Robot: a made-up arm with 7 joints.
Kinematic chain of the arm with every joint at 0, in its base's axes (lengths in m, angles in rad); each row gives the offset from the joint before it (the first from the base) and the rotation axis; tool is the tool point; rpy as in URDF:
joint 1: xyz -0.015 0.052 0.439 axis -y
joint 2: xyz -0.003 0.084 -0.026 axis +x
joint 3: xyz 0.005 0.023 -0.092 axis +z
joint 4: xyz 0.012 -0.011 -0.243 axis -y
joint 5: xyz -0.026 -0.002 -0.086 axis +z
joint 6: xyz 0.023 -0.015 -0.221 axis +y
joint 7: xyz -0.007 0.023 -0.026 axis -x
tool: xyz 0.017 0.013 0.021 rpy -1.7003 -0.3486 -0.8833
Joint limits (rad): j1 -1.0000..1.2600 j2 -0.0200..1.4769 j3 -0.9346..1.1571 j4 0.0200..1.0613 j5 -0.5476..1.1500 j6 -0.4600..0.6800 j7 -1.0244..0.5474
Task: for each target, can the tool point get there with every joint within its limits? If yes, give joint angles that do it. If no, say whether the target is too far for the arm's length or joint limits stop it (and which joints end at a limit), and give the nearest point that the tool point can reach.
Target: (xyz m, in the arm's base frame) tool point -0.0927 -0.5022 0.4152
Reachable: no: joint limits stop it (at a limit: joint 1, joint 2, joint 3, joint 4, joint 5, joint 7) | nearest point -0.3634 -0.0961 0.0466 | short by 0.612 m
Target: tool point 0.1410 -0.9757 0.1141
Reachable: no: too far | nearest point 0.2146 -0.0994 -0.0391 | short by 0.893 m
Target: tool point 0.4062 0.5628 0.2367
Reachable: yes | joints 0.6737 0.8536 -0.1355 0.6455 -0.0751 0.3865 -0.7669
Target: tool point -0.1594 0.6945 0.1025
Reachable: yes | joints -0.4947 0.9492 -0.2269 0.1355 1.0174 -0.3533 0.4212
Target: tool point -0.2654 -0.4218 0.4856
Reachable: no: joint limits stop it (at a limit: joint 1, joint 2, joint 3, joint 4, joint 5, joint 6, joint 7) | nearest point -0.3633 -0.0955 0.0472 | short by 0.555 m
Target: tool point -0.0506 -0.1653 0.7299
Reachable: no: joint limits stop it (at a limit: joint 1, joint 2, joint 4, joint 5, joint 6, joint 7) | nearest point 0.5106 -0.0829 0.4694 | short by 0.624 m
